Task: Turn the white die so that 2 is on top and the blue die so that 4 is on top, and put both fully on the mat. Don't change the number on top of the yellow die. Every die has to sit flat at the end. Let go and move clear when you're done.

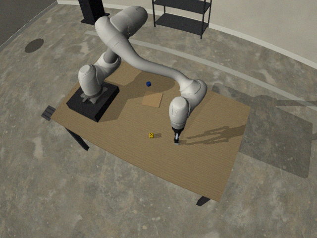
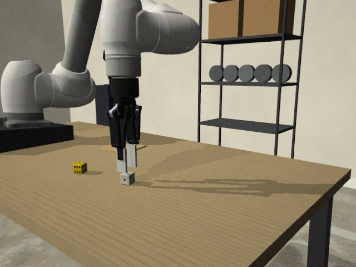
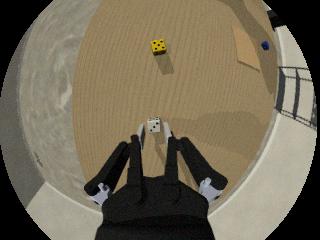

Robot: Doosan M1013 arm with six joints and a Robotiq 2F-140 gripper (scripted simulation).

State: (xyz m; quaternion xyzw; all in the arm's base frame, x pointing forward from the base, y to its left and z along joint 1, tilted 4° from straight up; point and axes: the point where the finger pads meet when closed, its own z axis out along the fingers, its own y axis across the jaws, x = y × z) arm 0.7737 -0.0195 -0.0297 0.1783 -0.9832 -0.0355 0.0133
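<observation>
Right now the white die is 60 mm below my hand. From my hand the other things lie so: blue die 450 mm behind, 340 mm to the left, 60 mm below; then mat 350 mm behind, 230 mm to the left, 70 mm below; then yellow die 180 mm behind, 40 mm to the right, 60 mm below.
</observation>
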